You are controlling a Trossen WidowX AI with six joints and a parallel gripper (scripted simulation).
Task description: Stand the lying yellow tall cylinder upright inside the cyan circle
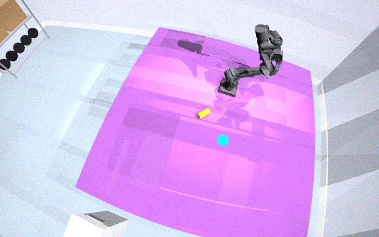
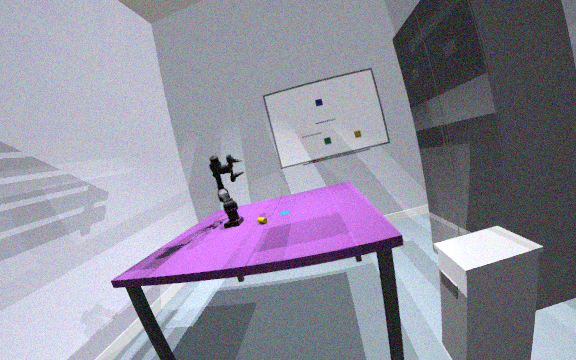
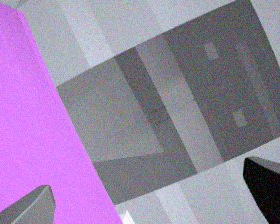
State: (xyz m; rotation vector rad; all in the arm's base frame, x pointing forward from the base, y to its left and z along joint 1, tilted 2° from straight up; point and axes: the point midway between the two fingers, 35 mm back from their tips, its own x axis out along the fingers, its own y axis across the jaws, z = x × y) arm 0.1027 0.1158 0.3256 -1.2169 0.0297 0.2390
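My gripper tip is now 9 cm short of the yellow tall cylinder, 24 cm to the left of it and 34 cm above it. The rest, counted from my gripper tip: cyan circle (21 cm ahead, 11 cm to the right, 36 cm below).
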